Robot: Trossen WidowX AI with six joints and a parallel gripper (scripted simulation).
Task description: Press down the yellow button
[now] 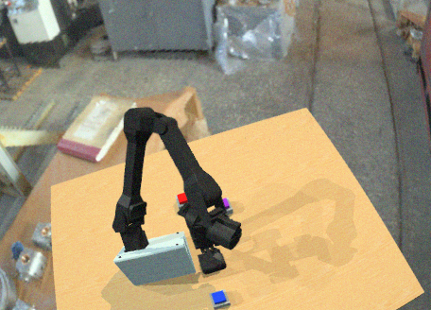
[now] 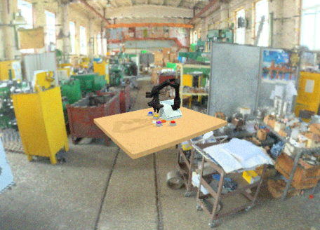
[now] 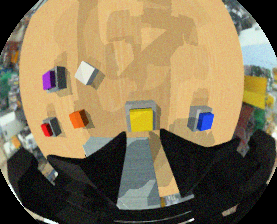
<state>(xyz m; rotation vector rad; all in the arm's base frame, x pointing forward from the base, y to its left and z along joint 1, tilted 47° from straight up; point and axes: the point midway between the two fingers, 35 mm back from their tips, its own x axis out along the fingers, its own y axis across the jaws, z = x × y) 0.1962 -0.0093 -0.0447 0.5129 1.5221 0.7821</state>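
Now: the yellow button 3 cm below my gripper tip. Also, from my gripper tip: orange block (2 cm behind, 13 cm to the left, 6 cm below); grey block (7 cm ahead, 10 cm to the left, 6 cm below); blue button (13 cm to the right, 3 cm below).
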